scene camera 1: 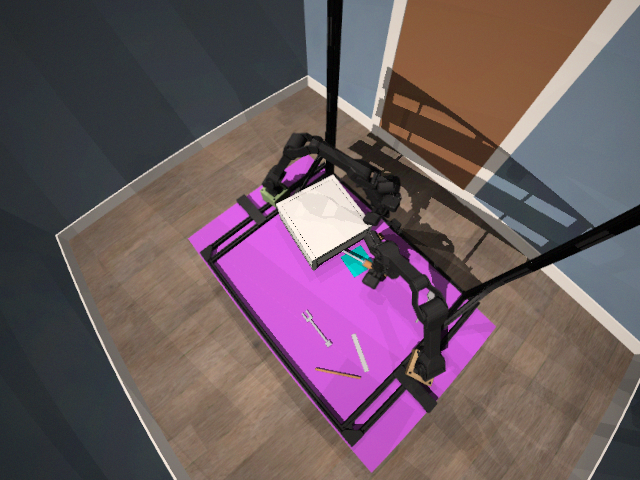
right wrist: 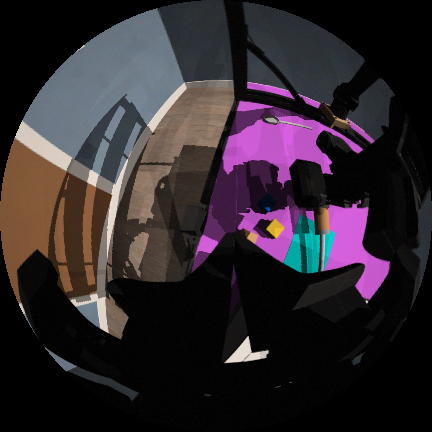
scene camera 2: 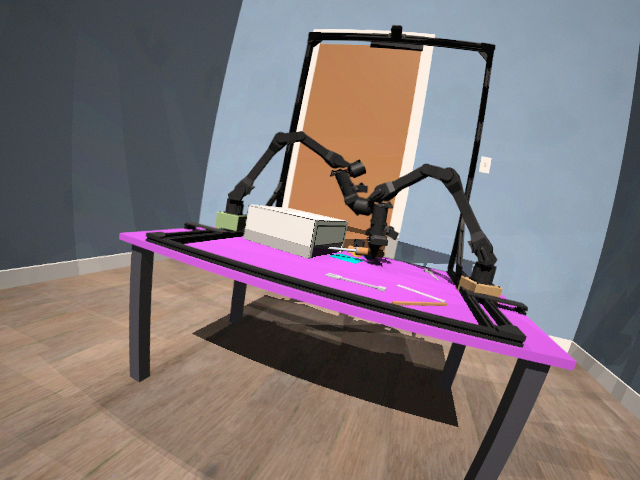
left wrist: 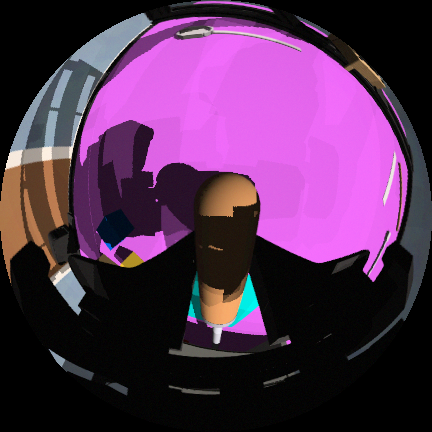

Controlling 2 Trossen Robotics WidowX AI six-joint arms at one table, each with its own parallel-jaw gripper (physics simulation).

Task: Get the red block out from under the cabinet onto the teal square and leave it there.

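Seen in the pictures: left gripper, between the fingertips: [scene camera 1: 377, 271] [scene camera 2: 372, 257] [left wrist: 220, 236]; right gripper, between the fingertips: [scene camera 1: 388, 217] [right wrist: 231, 237] [scene camera 2: 358, 215]; left arm's base, origin of its link: [scene camera 1: 423, 367] [right wrist: 336, 112] [scene camera 2: 481, 281]; right arm's base, origin of its link: [scene camera 1: 274, 189] [scene camera 2: 233, 213].
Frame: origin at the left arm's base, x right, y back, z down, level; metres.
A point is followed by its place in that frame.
The white cabinet [scene camera 1: 323, 219] @(z -0.083, x 0.335, y -0.599 m) [scene camera 2: 294, 226] @(z -0.044, x 0.193, y -0.622 m) stands on the purple table [scene camera 1: 280, 281] @(z 0.051, x 0.047, y -0.657 m). The red block shows in no view. The teal square [scene camera 1: 352, 268] @(z 0.051, x 0.244, y -0.408 m) [scene camera 2: 346, 258] @(z 0.051, x 0.279, y -0.406 m) [left wrist: 247, 303] @(z 0.051, x 0.246, y -0.412 m) [right wrist: 298, 250] @(z 0.051, x 0.320, y -0.401 m) lies right beside the cabinet's open side. My left gripper [scene camera 1: 372, 269] @(z 0.031, x 0.275, y -0.306 m) [scene camera 2: 374, 252] @(z 0.031, x 0.275, y -0.306 m) [left wrist: 220, 236] @(z 0.031, x 0.275, y -0.306 m) is shut on a screwdriver with an orange handle [scene camera 1: 367, 263] @(z -0.002, x 0.275, y -0.359 m) [left wrist: 227, 241] @(z -0.008, x 0.272, y -0.290 m) [right wrist: 322, 219] @(z -0.001, x 0.285, y -0.352 m). It is held low over the square, with its metal shaft [scene camera 1: 353, 257] @(z 0.016, x 0.279, y -0.424 m) [scene camera 2: 347, 249] @(z 0.016, x 0.278, y -0.409 m) pointing at the gap under the cabinet. My right gripper [scene camera 1: 371, 218] [right wrist: 231, 237] @(z -0.114, x 0.452, y -0.363 m) is shut and empty, hovering above the cabinet's far corner.
A yellow block [right wrist: 275, 228] @(z 0.026, x 0.373, y -0.351 m) [left wrist: 130, 261] @(z 0.037, x 0.368, y -0.337 m) and a blue block [right wrist: 266, 203] @(z 0.026, x 0.381, y -0.305 m) [left wrist: 114, 227] @(z 0.029, x 0.366, y -0.297 m) lie in shadow past the square. A wrench [scene camera 1: 316, 328] @(z 0.046, x -0.053, y -0.427 m), a grey bar [scene camera 1: 360, 352] @(z 0.051, x -0.054, y -0.230 m) and a pencil [scene camera 1: 337, 373] @(z 0.044, x -0.165, y -0.276 m) lie on the near table. A spoon [right wrist: 287, 122] @(z 0.049, x 0.241, y -0.064 m) lies near the left arm's base.
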